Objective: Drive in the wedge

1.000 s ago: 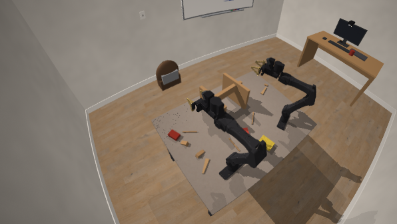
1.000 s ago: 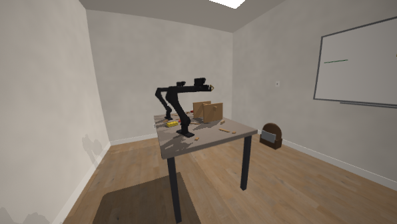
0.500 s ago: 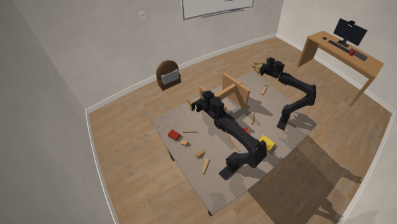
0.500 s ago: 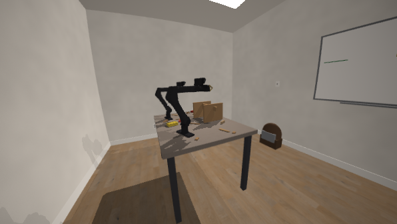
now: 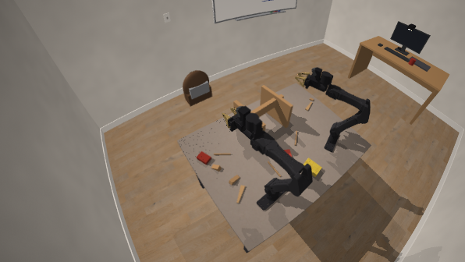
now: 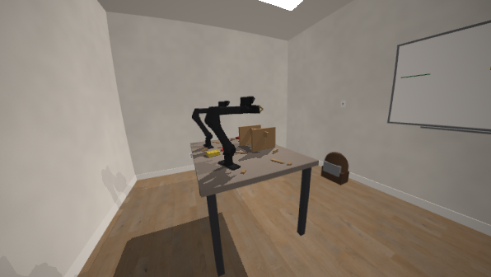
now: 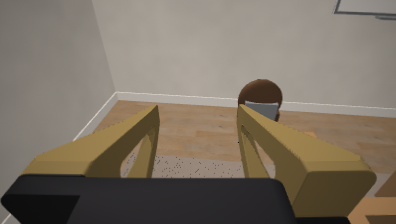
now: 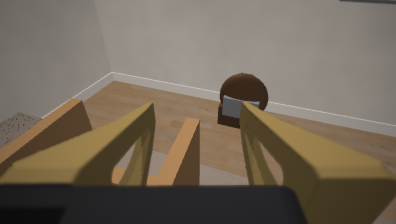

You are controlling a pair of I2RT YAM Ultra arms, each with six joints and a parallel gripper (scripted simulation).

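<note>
The rail is 34 cm to the right of my left hand, 25 cm below it and 7 cm ahead of it. Round my left hand: red block (39 cm below, 15 cm to the left, 9 cm ahead).
Now: the rail 9 cm ahead of my right hand, 20 cm to the left of it and 25 cm below it. From my right hand the other things lie so: red block: 11 cm ahead, 70 cm to the left, 39 cm below.
</note>
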